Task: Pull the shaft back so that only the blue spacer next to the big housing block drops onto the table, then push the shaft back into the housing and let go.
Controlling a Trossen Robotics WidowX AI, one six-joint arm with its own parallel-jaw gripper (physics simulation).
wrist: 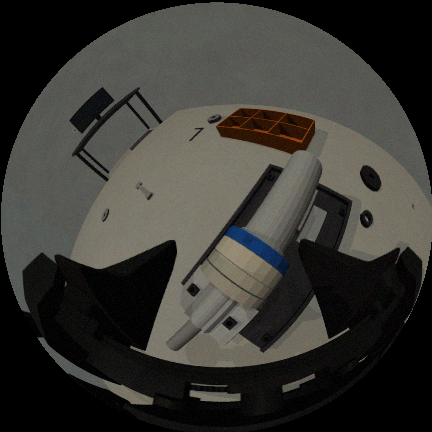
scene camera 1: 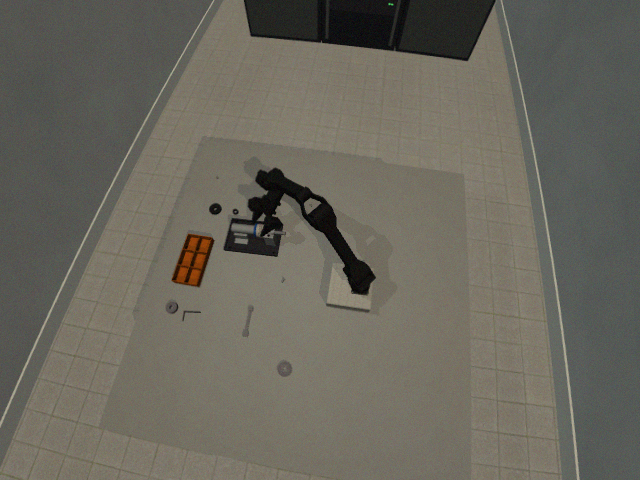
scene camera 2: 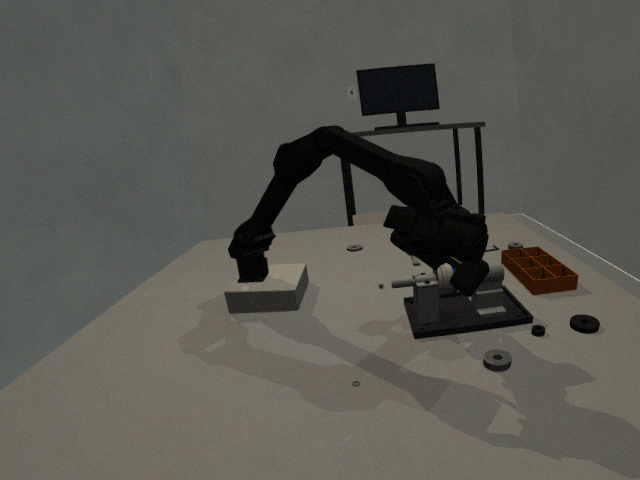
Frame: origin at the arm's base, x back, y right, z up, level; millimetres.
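Seen in the pictures: gripper, fingertip midpoint: [wrist: 240, 246] [scene camera 1: 256, 230] [scene camera 2: 449, 268]; arm's base at its link origin: [scene camera 1: 360, 286] [scene camera 2: 253, 277].
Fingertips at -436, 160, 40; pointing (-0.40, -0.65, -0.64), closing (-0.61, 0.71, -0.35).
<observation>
Offsets run from my fingertips to a thing's middle, as dx, dy, dz. "spot": to the spot under its first point.
The big housing block [scene camera 1: 240, 228] [scene camera 2: 495, 273] [wrist: 285, 200] is a pale grey cylinder on a dark base plate [scene camera 1: 250, 250] [scene camera 2: 475, 328]. The blue spacer @(-5, +6, -17) [scene camera 1: 256, 229] [scene camera 2: 453, 270] [wrist: 257, 248] sits against its end, in line with the cream spacers @(+16, +7, -17) [scene camera 2: 443, 277] [wrist: 242, 270]. The shaft @(spot: +95, +4, -12) [scene camera 1: 280, 233] [scene camera 2: 402, 283] [wrist: 184, 335] sticks out past the small support block [scene camera 2: 427, 304] [wrist: 230, 322]. My gripper [scene camera 1: 258, 227] [wrist: 240, 246] is open and empty, its fingers apart on either side of the spacer stack in the wrist view. In scene camera 2, one finger partly hides the spacers.
An orange divided tray @(-255, -137, -79) [scene camera 2: 553, 289] [wrist: 260, 140] stands beyond the housing end. A large black ring @(-237, +117, -92) [scene camera 2: 584, 328] [wrist: 365, 172] and a small black ring @(-142, +115, -91) [scene camera 2: 538, 333] lie beside the base plate. A grey ring @(-38, +185, -90) [scene camera 2: 497, 366] lies nearby. A wrench-like piece @(+25, -345, -93) [scene camera 1: 248, 320] lies further away.
</observation>
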